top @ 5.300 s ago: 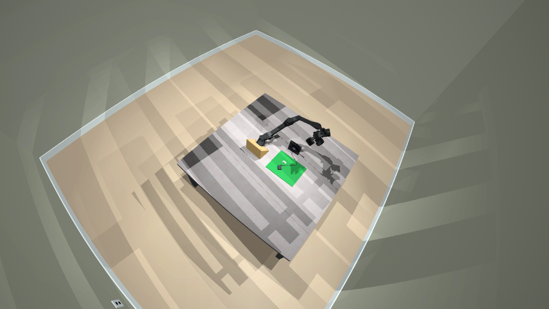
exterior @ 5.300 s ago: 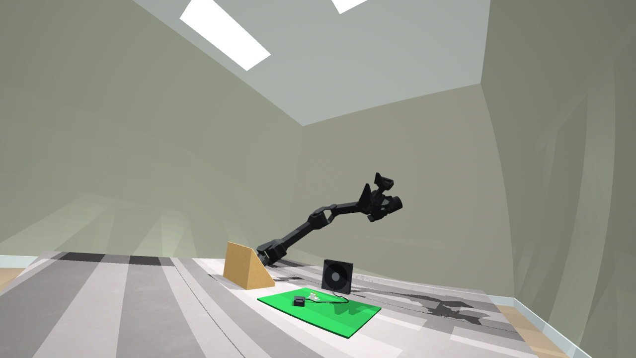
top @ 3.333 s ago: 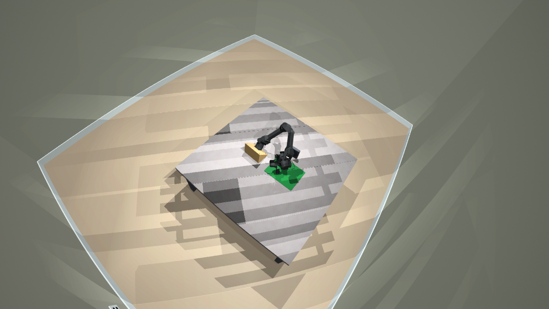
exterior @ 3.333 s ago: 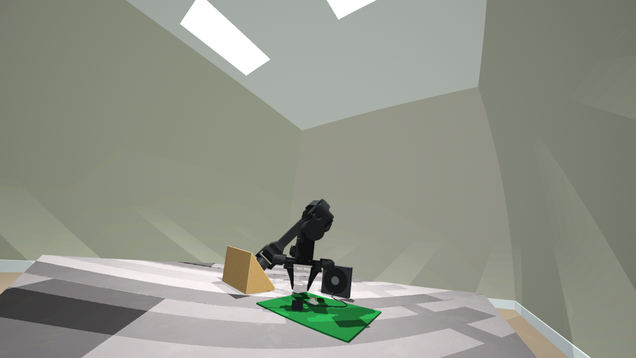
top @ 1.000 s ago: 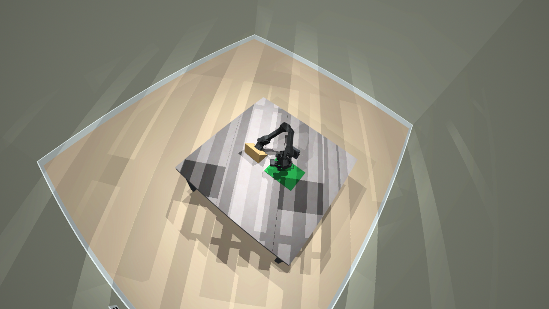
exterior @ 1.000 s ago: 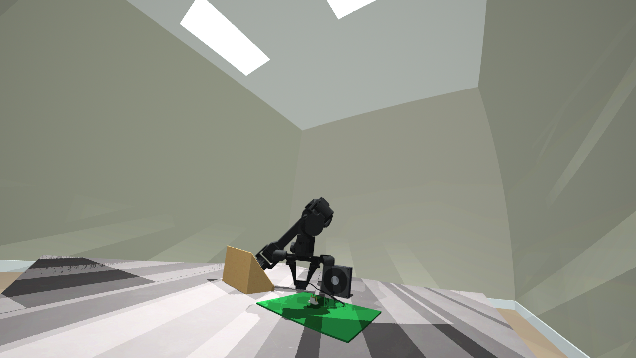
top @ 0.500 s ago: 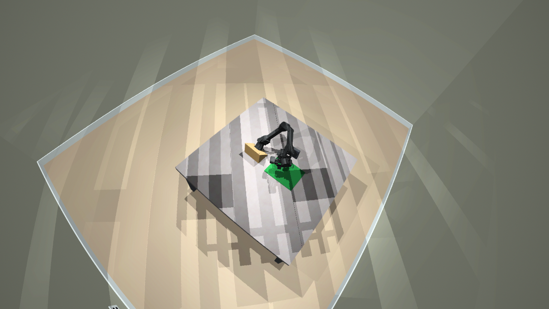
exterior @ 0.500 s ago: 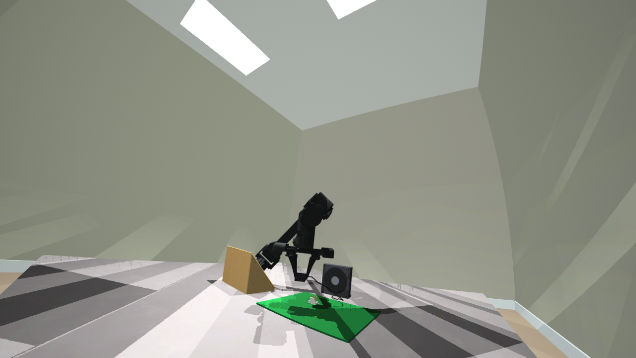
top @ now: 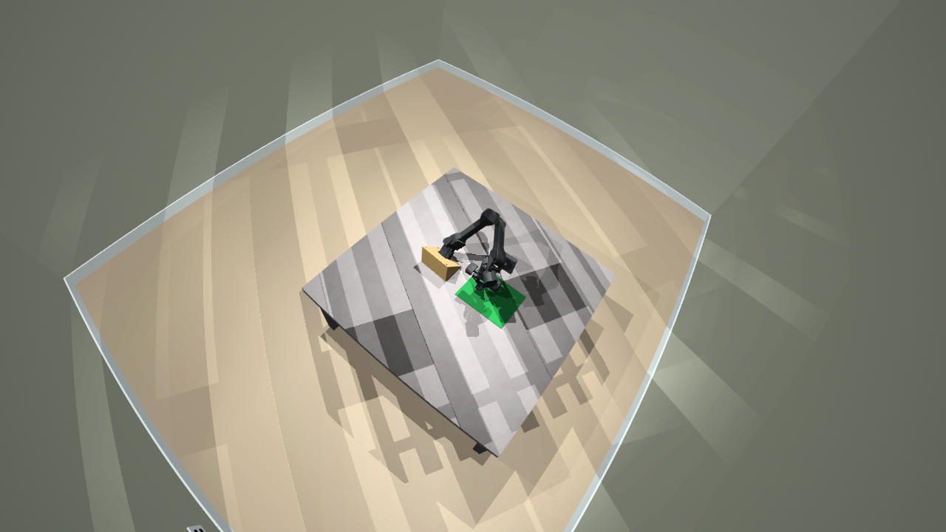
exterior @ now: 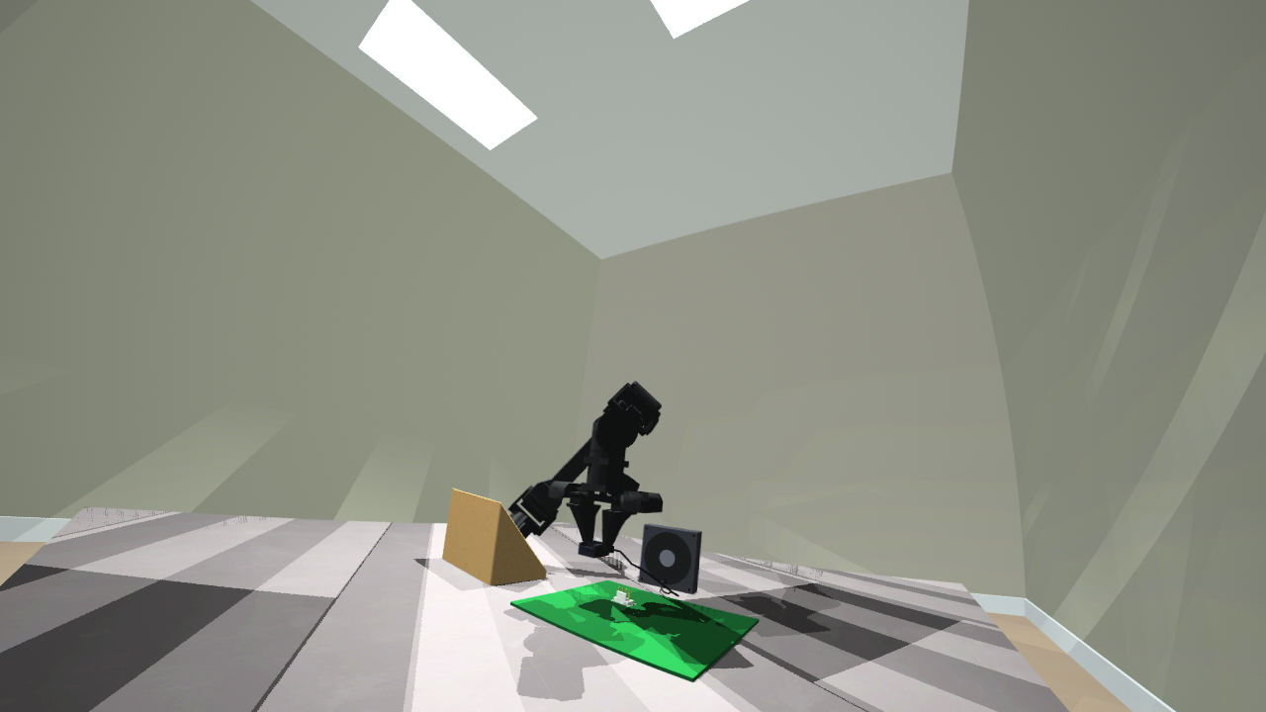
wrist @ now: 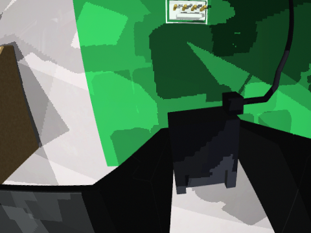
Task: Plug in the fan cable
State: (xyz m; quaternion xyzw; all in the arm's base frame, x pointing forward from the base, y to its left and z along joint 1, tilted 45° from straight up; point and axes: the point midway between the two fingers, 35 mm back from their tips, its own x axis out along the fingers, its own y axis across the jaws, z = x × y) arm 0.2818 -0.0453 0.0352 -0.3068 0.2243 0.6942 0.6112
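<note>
Right now the black fan plug is 10 mm to the right of my gripper tip. From my gripper tip the other things lie so: green board (110 mm below, 60 mm ahead, 50 mm to the left); then black fan (230 mm to the left, 40 mm below, 20 mm behind).
</note>
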